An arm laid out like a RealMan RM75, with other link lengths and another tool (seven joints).
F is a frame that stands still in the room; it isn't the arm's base.
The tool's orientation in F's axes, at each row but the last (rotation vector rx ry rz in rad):
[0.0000 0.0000 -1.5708]
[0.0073 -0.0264 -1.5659]
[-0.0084 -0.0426 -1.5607]
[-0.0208 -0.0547 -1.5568]
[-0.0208 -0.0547 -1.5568]
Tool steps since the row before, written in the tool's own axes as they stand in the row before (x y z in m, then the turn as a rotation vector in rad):
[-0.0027 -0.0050 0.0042 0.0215 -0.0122 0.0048]
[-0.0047 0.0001 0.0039 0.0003 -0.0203 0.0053]
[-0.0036 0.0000 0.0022 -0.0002 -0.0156 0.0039]
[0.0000 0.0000 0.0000 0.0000 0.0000 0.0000]
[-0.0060 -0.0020 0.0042 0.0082 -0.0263 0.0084]
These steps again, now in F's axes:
[-0.0050 0.0027 0.0042 -0.0122 -0.0215 0.0048]
[0.0000 0.0047 0.0038 -0.0204 -0.0003 0.0049]
[-0.0001 0.0037 0.0021 -0.0157 0.0002 0.0036]
[0.0000 0.0000 0.0000 0.0000 0.0000 0.0000]
[-0.0022 0.0062 0.0039 -0.0264 -0.0082 0.0082]

